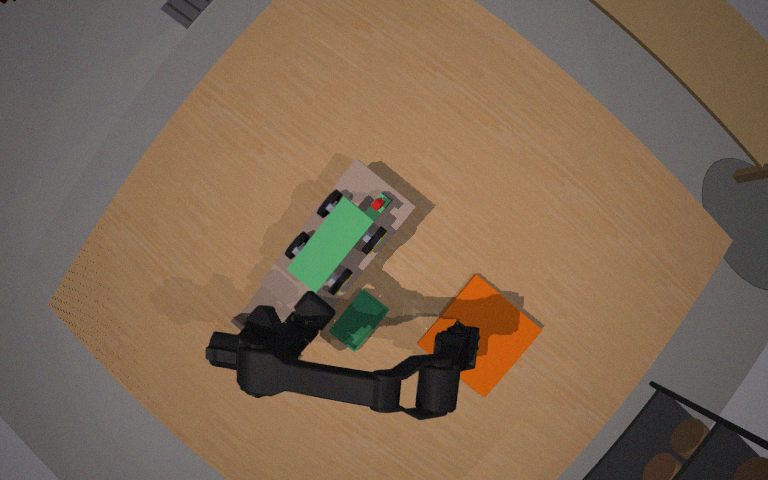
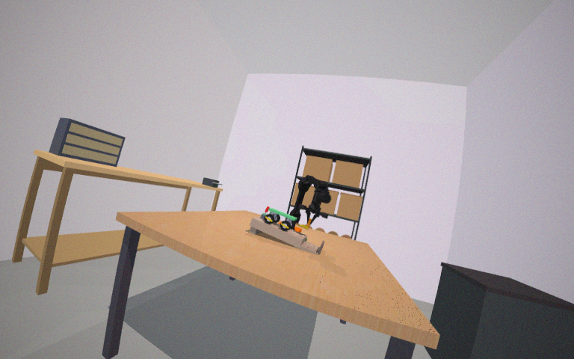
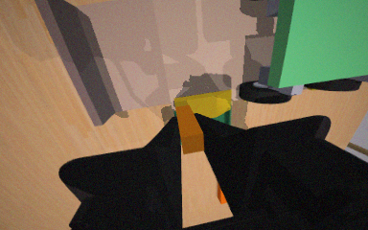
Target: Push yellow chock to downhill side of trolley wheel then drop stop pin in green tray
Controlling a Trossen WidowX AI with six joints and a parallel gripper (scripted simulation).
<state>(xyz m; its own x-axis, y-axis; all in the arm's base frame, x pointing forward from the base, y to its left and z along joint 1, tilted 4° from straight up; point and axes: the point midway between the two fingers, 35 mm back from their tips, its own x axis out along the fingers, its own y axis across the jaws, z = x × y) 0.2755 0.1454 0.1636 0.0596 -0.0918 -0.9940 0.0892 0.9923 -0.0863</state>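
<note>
My gripper tip is 1 cm short of the red-headed stop pin, 28 cm to the left of it and 1 cm below it. From my gripper tip the other things lie so: yellow chock (2 cm to the right, 1 cm below); then green tray (8 cm behind, 6 cm to the right, 13 cm below); then dark end stop (6 cm ahead, 10 cm to the left, 10 cm below).
</note>
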